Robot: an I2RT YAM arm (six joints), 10 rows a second.
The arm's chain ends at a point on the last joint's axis. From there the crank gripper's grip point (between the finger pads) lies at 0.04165 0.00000 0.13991 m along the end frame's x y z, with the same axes.
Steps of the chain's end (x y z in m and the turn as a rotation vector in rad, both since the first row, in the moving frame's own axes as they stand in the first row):
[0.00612, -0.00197, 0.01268, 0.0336, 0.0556, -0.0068]
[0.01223, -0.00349, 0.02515, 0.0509, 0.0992, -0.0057]
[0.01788, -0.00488, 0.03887, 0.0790, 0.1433, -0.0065]
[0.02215, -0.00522, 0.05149, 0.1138, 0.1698, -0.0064]
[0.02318, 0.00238, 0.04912, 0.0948, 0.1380, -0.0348]
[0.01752, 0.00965, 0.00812, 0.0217, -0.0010, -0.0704]
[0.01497, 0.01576, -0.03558, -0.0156, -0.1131, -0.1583]
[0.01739, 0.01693, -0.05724, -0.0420, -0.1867, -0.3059]
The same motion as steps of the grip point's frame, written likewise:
[0.01381, -0.00694, 0.01007, 0.0336, 0.0556, -0.0068]
[0.02585, -0.01077, 0.02015, 0.0509, 0.0992, -0.0057]
[0.03738, -0.01598, 0.03105, 0.0790, 0.1433, -0.0065]
[0.04509, -0.02097, 0.04154, 0.1138, 0.1698, -0.0064]
[0.04174, -0.01232, 0.04138, 0.0948, 0.1380, -0.0348]
[0.01717, 0.00369, 0.00810, 0.0217, -0.0010, -0.0704]
[-0.00137, 0.01266, -0.03176, -0.0156, -0.1131, -0.1583]
[-0.00992, 0.01433, -0.05190, -0.0420, -0.1867, -0.3059]

